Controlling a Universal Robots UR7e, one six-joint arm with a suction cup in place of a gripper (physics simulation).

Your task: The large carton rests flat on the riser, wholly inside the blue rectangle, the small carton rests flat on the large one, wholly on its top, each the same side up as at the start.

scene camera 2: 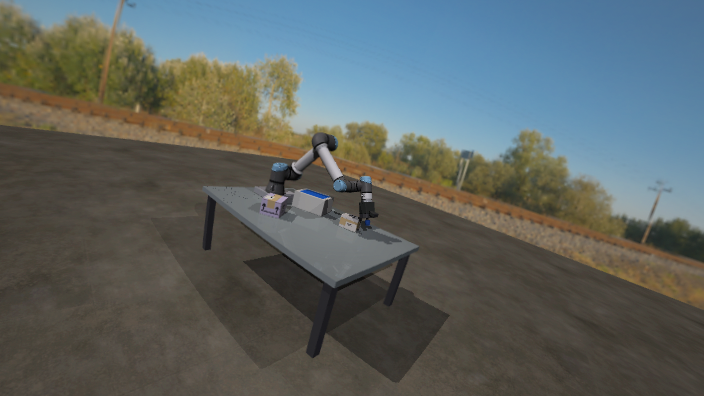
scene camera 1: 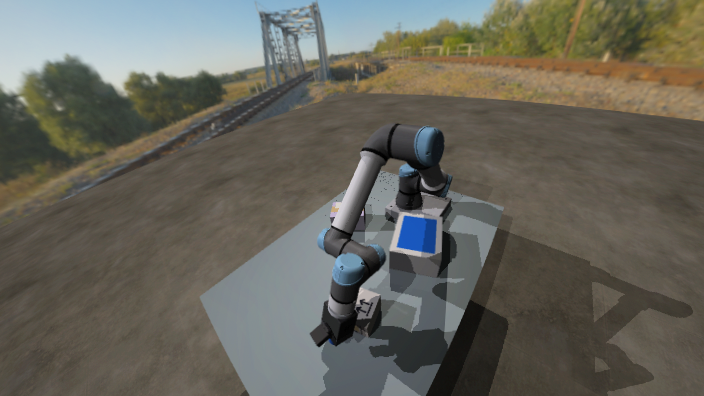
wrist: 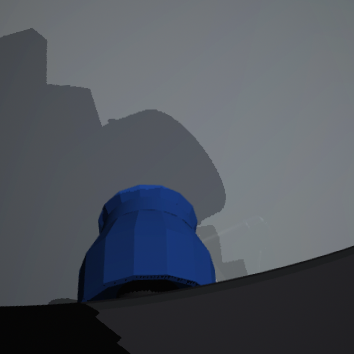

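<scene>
The large carton, purple with tan tape (scene camera 1: 341,208) (scene camera 2: 273,205), stands on the table near the arm's base, partly behind the arm in scene camera 1. The small carton, whitish with a tan band (scene camera 1: 368,306) (scene camera 2: 349,222), rests on the table with black arrows on its upper face, partly hidden by the wrist in scene camera 1. The riser (scene camera 1: 415,261) (scene camera 2: 306,202) bears the blue rectangle (scene camera 1: 417,234) (scene camera 2: 315,194), with no carton on it. My gripper, a blue suction cup (scene camera 1: 331,342) (scene camera 2: 367,223) (wrist: 148,200), points down beside the small carton, low over the table, holding nothing.
The grey table (scene camera 1: 280,280) (scene camera 2: 320,250) carries the arm's base plate (scene camera 1: 440,206), close behind the riser. The riser stands between the base and the small carton's end of the table. Arm shadows fall across the table near the cup.
</scene>
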